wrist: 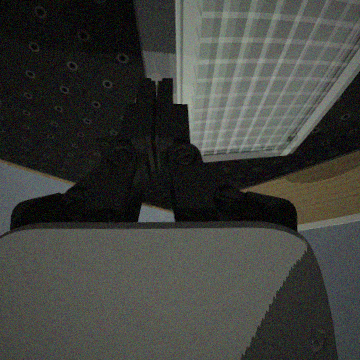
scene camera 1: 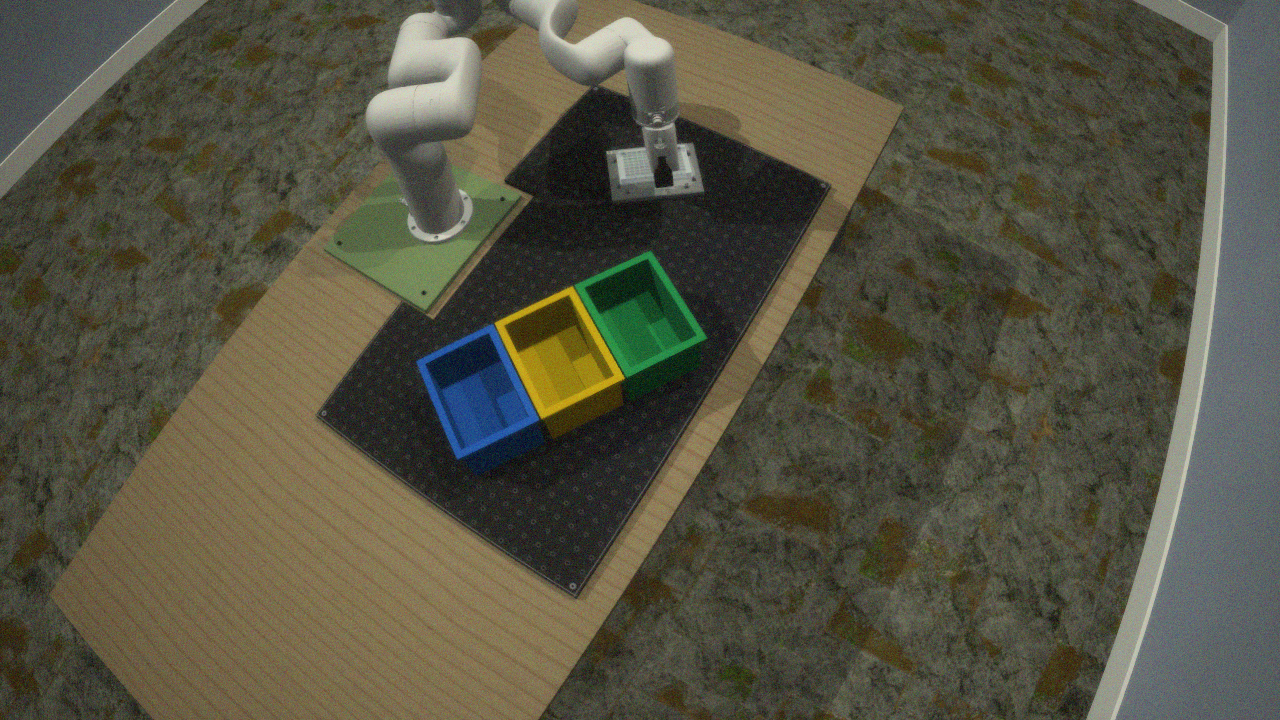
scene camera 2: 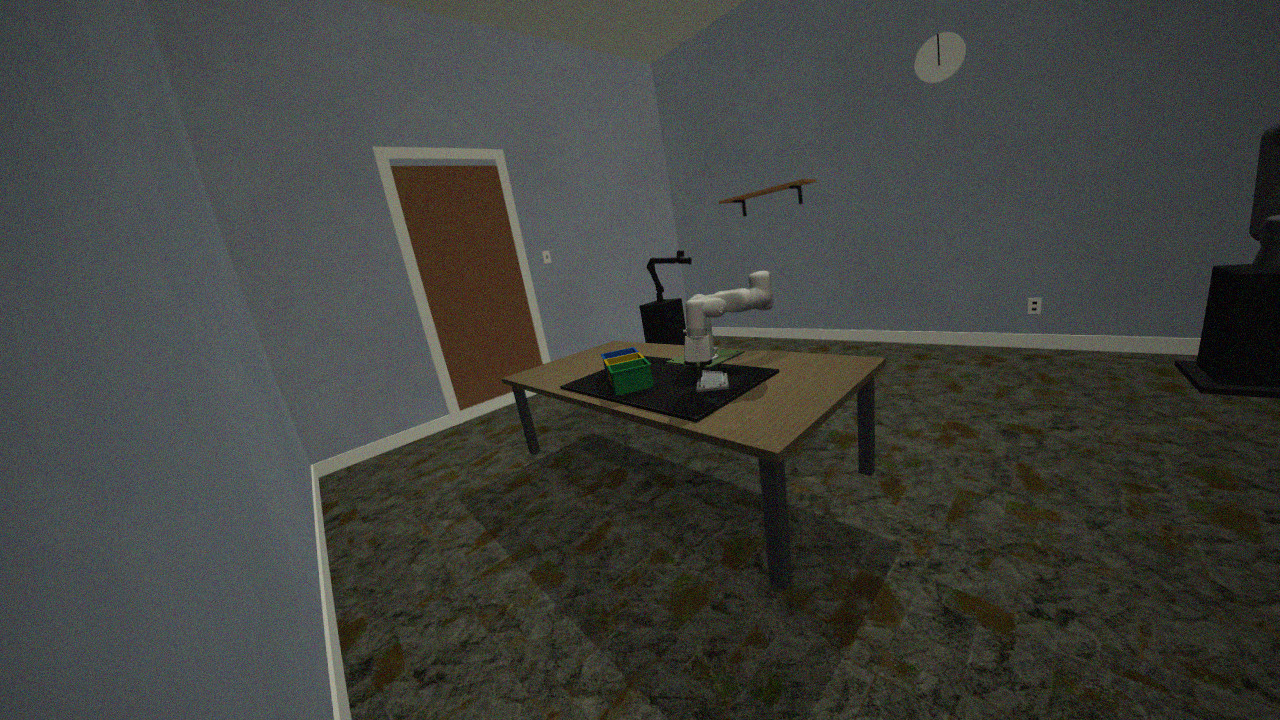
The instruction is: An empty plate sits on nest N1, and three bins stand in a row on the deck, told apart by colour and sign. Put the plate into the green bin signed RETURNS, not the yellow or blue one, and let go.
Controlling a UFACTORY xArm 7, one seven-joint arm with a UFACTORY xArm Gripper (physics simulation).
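Pixels of known places: gripper, fingertip midpoint: point(wrist: 157, 100) point(scene camera 1: 664, 184) point(scene camera 2: 698, 378); arm's base, link origin: point(scene camera 1: 440, 216).
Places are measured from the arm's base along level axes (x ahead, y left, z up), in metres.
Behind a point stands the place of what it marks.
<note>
The white gridded plate point(scene camera 1: 634, 167) @(z 0.036, x 0.286, y 0.219 m) point(wrist: 270, 70) @(z 0.033, x 0.301, y 0.240 m) lies on the grey nest point(scene camera 1: 629, 188) @(z 0.014, x 0.292, y 0.187 m) point(wrist: 159, 60) @(z 0.014, x 0.339, y 0.202 m) at the back of the black deck. My gripper point(scene camera 1: 663, 183) @(z 0.033, x 0.349, y 0.209 m) point(scene camera 2: 699, 367) @(z 0.033, x 0.349, y 0.209 m) point(wrist: 157, 100) @(z 0.033, x 0.349, y 0.209 m) points down at the nest, its fingers shut with no object visible between them. In the wrist view the fingertips are beside the plate's left edge, over the nest's border; their exact height is unclear. The green bin point(scene camera 1: 640, 326) @(z 0.008, x 0.433, y -0.049 m) point(scene camera 2: 631, 377) @(z 0.064, x 0.484, y -0.026 m), yellow bin point(scene camera 1: 559, 358) @(z 0.008, x 0.346, y -0.154 m) and blue bin point(scene camera 1: 483, 402) @(z 0.008, x 0.277, y -0.272 m) stand in a row, and their insides look empty. Their signs are not readable.
The black perforated deck point(scene camera 1: 554, 528) @(z 0.002, x 0.469, y -0.392 m) lies on a wooden table point(scene camera 1: 268, 537) @(z -0.011, x 0.058, y -0.646 m). The arm's base stands on a green plate point(scene camera 1: 375, 259) @(z 0.000, x -0.062, y -0.130 m) at the deck's side. The green bin is the one nearest to the nest, with the yellow bin in the middle.
</note>
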